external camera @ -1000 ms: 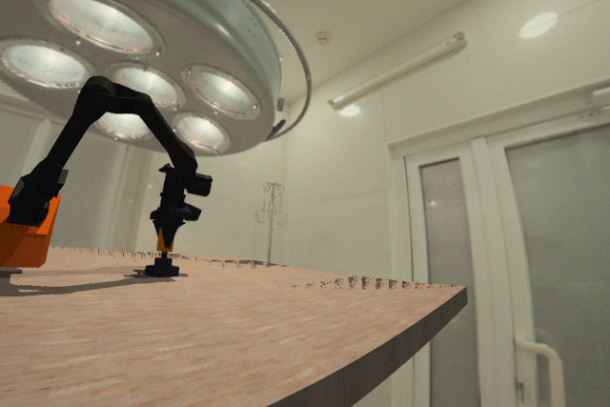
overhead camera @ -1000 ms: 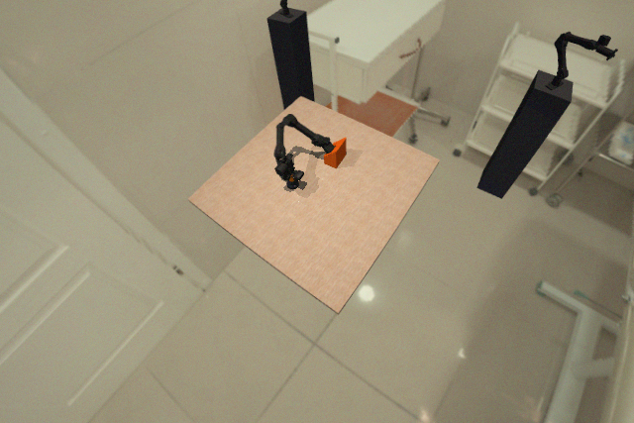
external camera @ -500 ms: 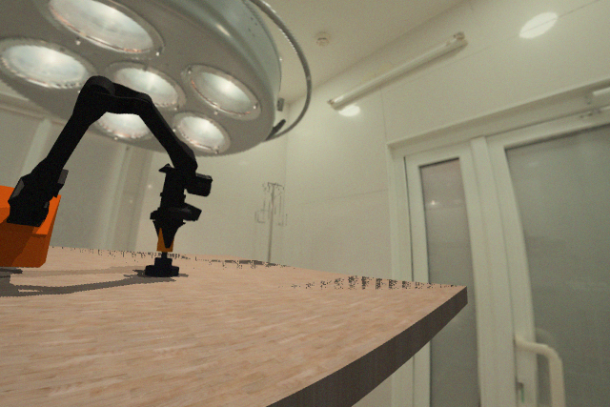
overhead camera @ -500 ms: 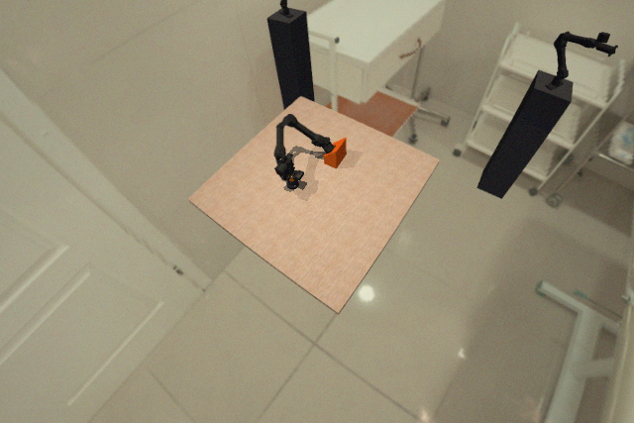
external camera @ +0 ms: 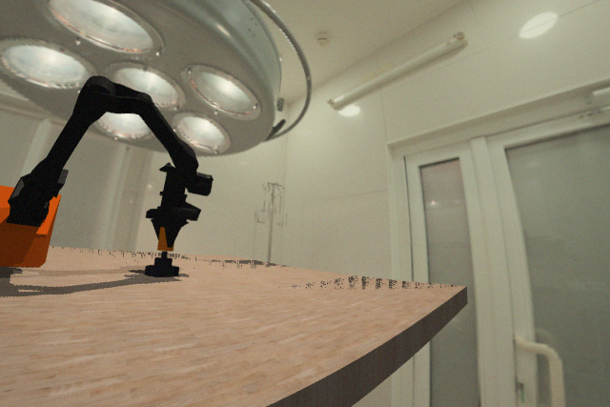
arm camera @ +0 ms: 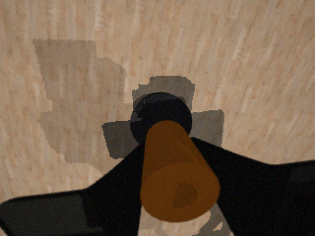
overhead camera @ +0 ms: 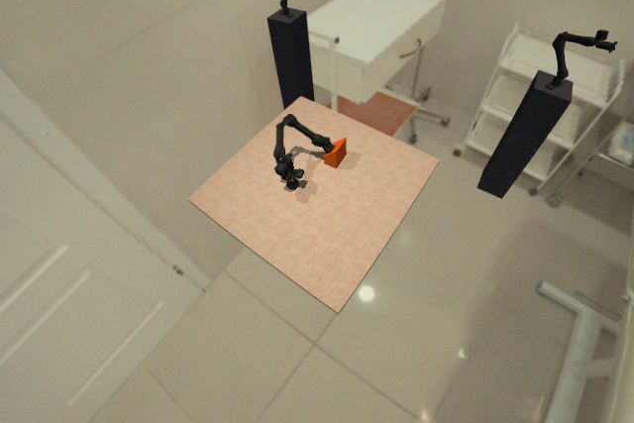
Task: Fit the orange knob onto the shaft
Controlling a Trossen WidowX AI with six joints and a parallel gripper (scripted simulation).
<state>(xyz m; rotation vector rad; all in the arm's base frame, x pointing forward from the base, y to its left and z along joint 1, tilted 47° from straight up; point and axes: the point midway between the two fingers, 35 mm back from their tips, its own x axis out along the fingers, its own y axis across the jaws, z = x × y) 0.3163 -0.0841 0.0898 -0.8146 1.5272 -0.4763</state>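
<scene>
My gripper tip is 20 mm below the orange knob. From my gripper tip the other things lie so: dark round pedestal: 40 mm below.
</scene>
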